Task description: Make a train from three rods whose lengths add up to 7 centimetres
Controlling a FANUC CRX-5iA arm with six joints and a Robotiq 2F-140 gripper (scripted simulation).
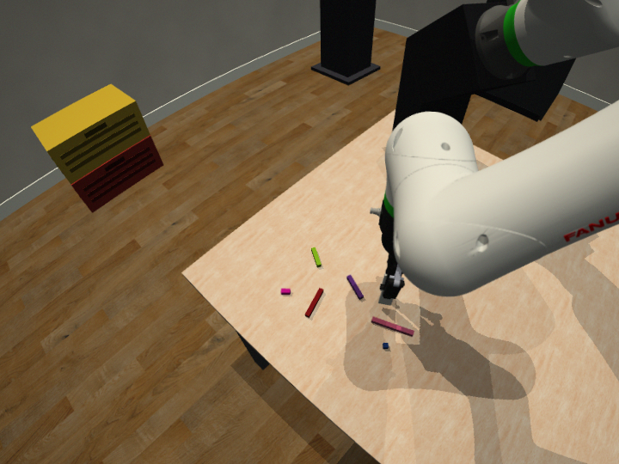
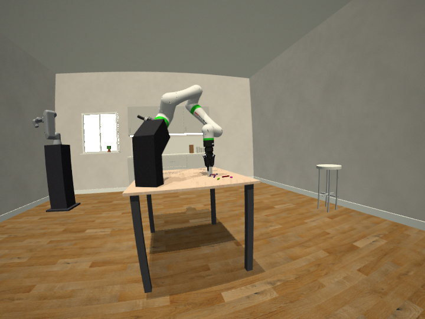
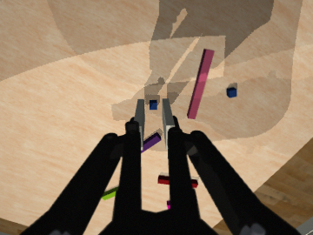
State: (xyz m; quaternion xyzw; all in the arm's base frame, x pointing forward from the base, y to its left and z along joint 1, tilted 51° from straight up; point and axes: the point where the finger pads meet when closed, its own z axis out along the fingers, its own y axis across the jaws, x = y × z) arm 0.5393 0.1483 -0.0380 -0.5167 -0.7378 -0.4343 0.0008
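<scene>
My hand is 50 mm above the blue cube. Also, from my hand: red rod: 110 mm ahead, 100 mm to the right, 50 mm below; pink rod: 50 mm to the left, 50 mm below, 40 mm ahead; purple rod: 70 mm to the right, 50 mm below, 20 mm ahead.
</scene>
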